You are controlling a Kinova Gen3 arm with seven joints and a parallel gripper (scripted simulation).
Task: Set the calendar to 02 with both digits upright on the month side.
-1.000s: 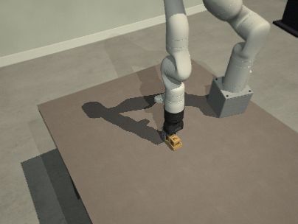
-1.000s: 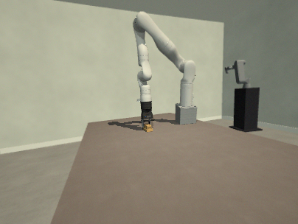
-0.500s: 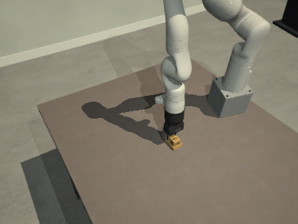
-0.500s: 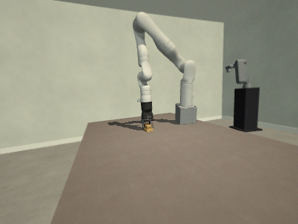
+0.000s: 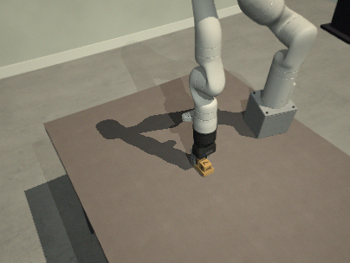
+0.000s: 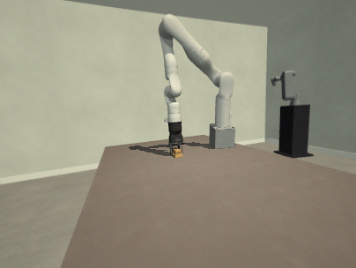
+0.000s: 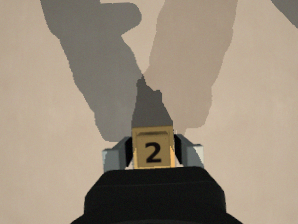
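My hand is 10 mm above the orange cube. Round my hand: tray: 30 mm below, 20 mm to the left, 10 mm behind.
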